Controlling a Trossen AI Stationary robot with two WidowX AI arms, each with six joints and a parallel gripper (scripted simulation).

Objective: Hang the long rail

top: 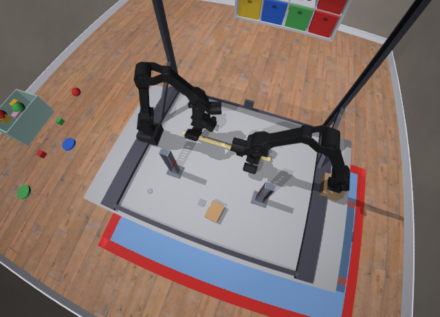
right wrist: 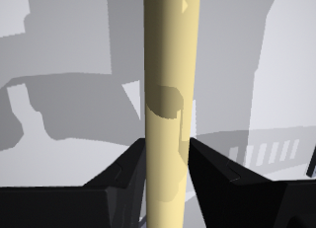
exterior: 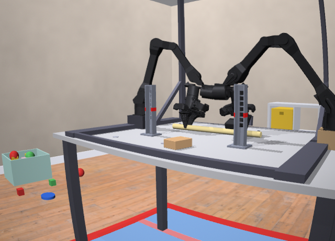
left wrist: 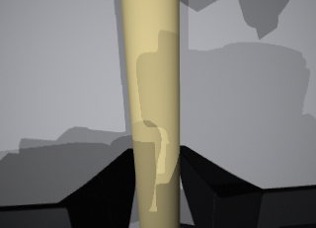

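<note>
My right gripper is now 15 cm to the right of the long pale yellow rail and 2 cm above it. From my right hand the other things lie so: tan box (34 cm ahead, 20 cm to the left, 3 cm below).
</note>
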